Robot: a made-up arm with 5 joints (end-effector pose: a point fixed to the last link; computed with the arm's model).
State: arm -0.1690 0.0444 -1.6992 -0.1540 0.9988
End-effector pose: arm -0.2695 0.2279 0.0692 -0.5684 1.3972 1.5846
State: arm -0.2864 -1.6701 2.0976 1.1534 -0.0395
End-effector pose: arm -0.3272 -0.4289 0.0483 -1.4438 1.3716 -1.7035
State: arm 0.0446 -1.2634 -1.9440 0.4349 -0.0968
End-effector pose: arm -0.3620 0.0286 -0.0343 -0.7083 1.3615 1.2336
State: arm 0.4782 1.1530 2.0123 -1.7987 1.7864
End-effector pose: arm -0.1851 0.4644 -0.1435 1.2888 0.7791 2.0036
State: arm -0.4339 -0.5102 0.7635 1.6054 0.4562
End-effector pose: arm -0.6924 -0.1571 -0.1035 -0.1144 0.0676 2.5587
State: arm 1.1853 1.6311 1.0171 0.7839 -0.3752
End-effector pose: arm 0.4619 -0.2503 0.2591 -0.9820 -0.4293 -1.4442
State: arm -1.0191 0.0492 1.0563 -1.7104 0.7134
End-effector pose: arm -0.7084 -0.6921 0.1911 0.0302 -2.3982 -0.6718
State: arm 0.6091 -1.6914 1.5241 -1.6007 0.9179
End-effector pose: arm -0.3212 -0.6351 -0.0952 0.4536 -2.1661 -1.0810
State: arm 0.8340 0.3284 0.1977 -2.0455 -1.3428
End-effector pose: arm -0.3322 0.8395 0.3023 -1.3497 -2.4543 1.1125
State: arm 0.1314 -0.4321 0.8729 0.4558 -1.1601
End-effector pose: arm -0.4272 -0.1023 0.4203 1.3427 -1.2861 0.8940
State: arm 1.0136 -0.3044 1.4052 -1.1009 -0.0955
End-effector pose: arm -0.5294 0.4707 -0.0270 1.5061 2.6926 0.1434
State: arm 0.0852 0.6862 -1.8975 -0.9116 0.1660
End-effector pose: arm 0.3706 0.1151 0.0540 -0.3259 0.7449 0.3229
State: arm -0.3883 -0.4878 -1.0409 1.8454 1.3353
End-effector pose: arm -0.7990 -0.2353 0.4901 -0.3783 -2.1894 -1.9153
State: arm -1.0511 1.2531 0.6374 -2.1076 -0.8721
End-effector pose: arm -1.1292 0.1546 0.0115 0.5343 2.5119 -0.5289
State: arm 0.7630 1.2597 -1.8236 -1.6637 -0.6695
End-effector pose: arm 0.4368 -0.5641 0.4358 -0.6591 -0.0325 -0.9914
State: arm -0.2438 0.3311 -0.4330 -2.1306 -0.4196
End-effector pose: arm -0.7443 0.4284 0.6708 -0.9368 -2.3265 0.6950
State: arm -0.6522 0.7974 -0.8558 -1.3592 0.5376
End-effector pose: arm -0.1166 0.4058 0.5417 -1.4172 -0.5490 0.7870
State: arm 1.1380 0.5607 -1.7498 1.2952 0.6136
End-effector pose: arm 0.5496 0.1815 0.2584 2.2225 0.7055 -0.3318
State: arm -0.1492 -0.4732 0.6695 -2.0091 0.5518
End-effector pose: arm -0.8708 -0.3829 0.2697 -0.5128 -2.5530 -0.8026
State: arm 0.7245 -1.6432 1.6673 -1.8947 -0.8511
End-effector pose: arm -0.2890 -0.3757 -0.5939 -0.6630 1.6240 0.8702
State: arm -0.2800 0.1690 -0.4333 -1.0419 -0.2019
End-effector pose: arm -0.4353 0.3250 0.7211 -0.4620 -1.3298 0.8543
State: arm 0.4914 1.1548 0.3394 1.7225 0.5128
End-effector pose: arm 0.3596 0.5045 -0.0470 0.6142 0.3611 -0.0327
